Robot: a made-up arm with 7 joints. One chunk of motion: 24 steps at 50 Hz.
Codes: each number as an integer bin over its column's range. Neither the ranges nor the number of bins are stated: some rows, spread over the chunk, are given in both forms.
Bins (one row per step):
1: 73 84 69 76 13 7
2: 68 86 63 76 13 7
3: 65 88 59 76 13 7
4: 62 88 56 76 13 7
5: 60 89 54 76 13 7
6: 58 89 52 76 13 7
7: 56 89 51 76 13 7
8: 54 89 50 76 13 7
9: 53 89 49 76 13 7
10: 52 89 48 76 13 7
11: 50 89 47 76 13 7
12: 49 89 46 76 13 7
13: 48 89 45 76 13 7
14: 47 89 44 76 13 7
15: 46 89 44 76 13 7
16: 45 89 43 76 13 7
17: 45 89 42 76 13 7
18: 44 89 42 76 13 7
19: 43 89 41 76 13 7
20: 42 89 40 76 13 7
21: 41 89 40 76 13 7
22: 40 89 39 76 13 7
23: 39 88 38 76 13 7
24: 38 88 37 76 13 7
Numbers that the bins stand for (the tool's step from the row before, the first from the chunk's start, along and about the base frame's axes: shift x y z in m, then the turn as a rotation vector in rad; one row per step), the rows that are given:
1: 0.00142 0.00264 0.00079 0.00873 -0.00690 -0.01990
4: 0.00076 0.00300 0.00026 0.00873 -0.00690 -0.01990
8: 0.00027 0.00309 0.00002 0.00873 -0.00690 -0.01990
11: 0.00003 0.00309 -0.00010 0.00873 -0.00690 -0.01990
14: -0.00015 0.00309 -0.00022 0.00873 -0.00690 -0.01990
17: -0.00027 0.00309 -0.00030 0.00873 -0.00690 -0.01990
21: -0.00052 0.00309 -0.00038 0.00873 -0.00690 -0.01990
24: -0.00070 0.00300 -0.00051 0.00873 -0.00690 -0.01990
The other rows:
2: 0.00112 0.00282 0.00055 0.00873 -0.00690 -0.01990
3: 0.00094 0.00300 0.00038 0.00873 -0.00690 -0.01990
5: 0.00064 0.00309 0.00018 0.00873 -0.00690 -0.01990
6: 0.00052 0.00309 0.00010 0.00873 -0.00690 -0.01990
7: 0.00039 0.00309 0.00006 0.00873 -0.00690 -0.01990
9: 0.00021 0.00309 -0.00002 0.00873 -0.00690 -0.01990
10: 0.00015 0.00309 -0.00006 0.00873 -0.00690 -0.01990
12: -0.00003 0.00309 -0.00014 0.00873 -0.00690 -0.01990
13: -0.00009 0.00309 -0.00018 0.00873 -0.00690 -0.01990
15: -0.00021 0.00309 -0.00022 0.00873 -0.00690 -0.01990
16: -0.00027 0.00309 -0.00026 0.00873 -0.00690 -0.01990
18: -0.00033 0.00309 -0.00030 0.00873 -0.00690 -0.01990
19: -0.00039 0.00309 -0.00034 0.00873 -0.00690 -0.01990
20: -0.00045 0.00309 -0.00038 0.00873 -0.00690 -0.01990
22: -0.00058 0.00309 -0.00042 0.00873 -0.00690 -0.01990
23: -0.00064 0.00300 -0.00046 0.00873 -0.00690 -0.01990

